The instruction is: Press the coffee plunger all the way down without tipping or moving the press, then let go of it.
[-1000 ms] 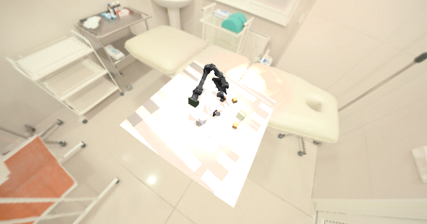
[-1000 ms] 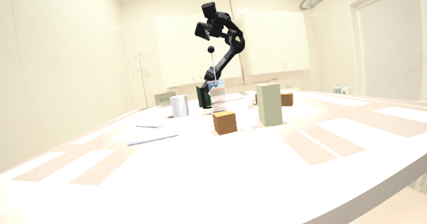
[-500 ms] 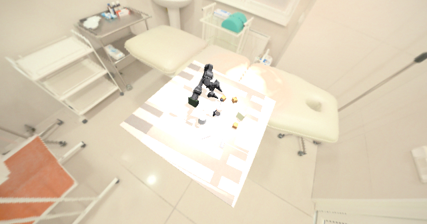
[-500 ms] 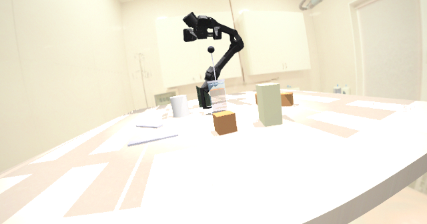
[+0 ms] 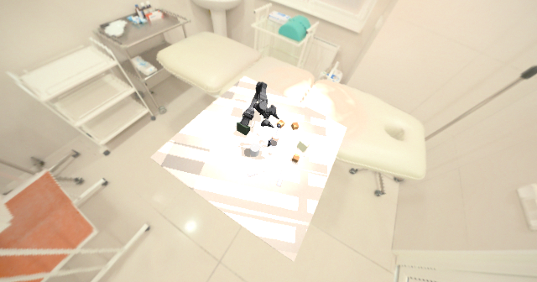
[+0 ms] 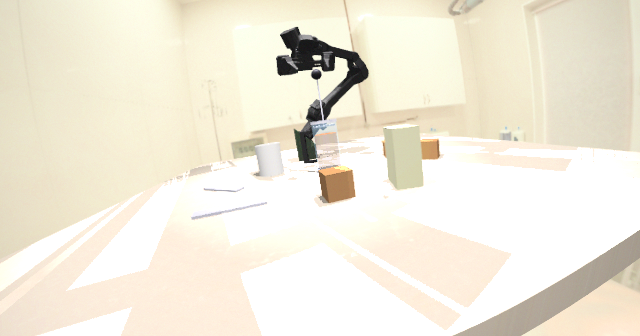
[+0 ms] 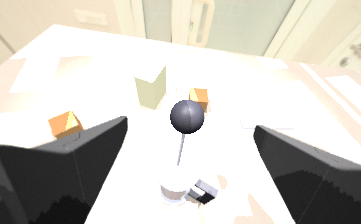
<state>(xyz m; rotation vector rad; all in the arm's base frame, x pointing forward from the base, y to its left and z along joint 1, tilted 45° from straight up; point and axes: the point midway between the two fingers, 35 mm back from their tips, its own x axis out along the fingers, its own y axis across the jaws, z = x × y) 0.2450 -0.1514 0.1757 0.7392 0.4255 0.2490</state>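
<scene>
Now: the coffee press 160 mm below my gripper tip, 10 mm to the right of it and 10 mm ahead of it. Round my gripper tip: pale green block 260 mm ahead, 230 mm below, 100 mm to the left.
</scene>
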